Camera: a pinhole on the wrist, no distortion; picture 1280 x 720 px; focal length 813.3 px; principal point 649.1 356.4 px. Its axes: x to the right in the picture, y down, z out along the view. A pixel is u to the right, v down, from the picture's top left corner.
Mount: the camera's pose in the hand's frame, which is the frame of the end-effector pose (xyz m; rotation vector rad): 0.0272 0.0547 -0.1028 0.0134 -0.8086 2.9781
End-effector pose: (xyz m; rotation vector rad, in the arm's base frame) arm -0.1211 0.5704 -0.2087 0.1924 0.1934 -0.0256
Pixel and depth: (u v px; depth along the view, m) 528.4 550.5 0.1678
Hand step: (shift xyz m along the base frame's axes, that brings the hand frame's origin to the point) 0.0490 -0.0691 -0.0014
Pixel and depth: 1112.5 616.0 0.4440
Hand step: -0.2034 -0.3133 0.1999
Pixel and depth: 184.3 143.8 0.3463
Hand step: 0.2658 -0.0988 0.1745
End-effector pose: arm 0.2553 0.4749 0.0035 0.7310 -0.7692 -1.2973
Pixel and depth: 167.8 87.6 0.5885
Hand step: -0.4217 -0.4110 0.2307
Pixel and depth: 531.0 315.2 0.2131
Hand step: -0.0900 -0.0662 0.0151
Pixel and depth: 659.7 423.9 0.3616
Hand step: -0.2434 -0.0460 -0.0173
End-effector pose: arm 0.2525 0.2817 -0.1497 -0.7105 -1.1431 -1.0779
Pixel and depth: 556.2 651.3 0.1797
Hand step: -0.0920 -0.0293 0.0399
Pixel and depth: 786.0 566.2 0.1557
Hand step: -0.0577 -0.0091 -0.0026
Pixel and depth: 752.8 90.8 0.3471
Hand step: -0.1113 0.2221 0.0622
